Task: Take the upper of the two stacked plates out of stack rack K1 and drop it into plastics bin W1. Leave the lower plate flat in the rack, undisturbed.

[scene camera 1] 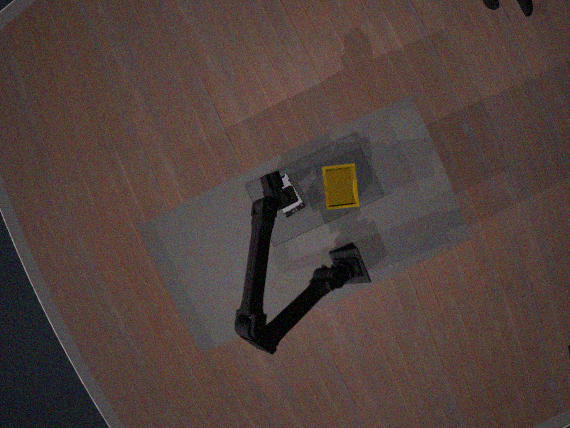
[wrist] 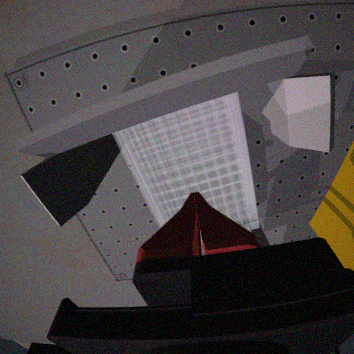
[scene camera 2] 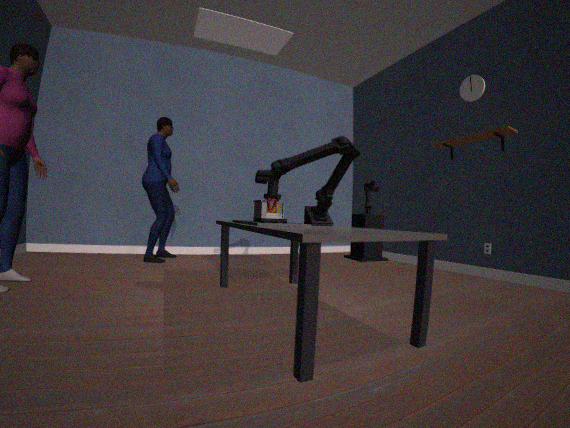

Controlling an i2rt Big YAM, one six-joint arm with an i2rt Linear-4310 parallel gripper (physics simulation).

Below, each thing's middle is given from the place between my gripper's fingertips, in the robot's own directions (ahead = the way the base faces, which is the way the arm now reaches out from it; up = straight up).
Now: hand 1 cm short of the gridded plate (wrist: 203,147) and 1 cm above it.
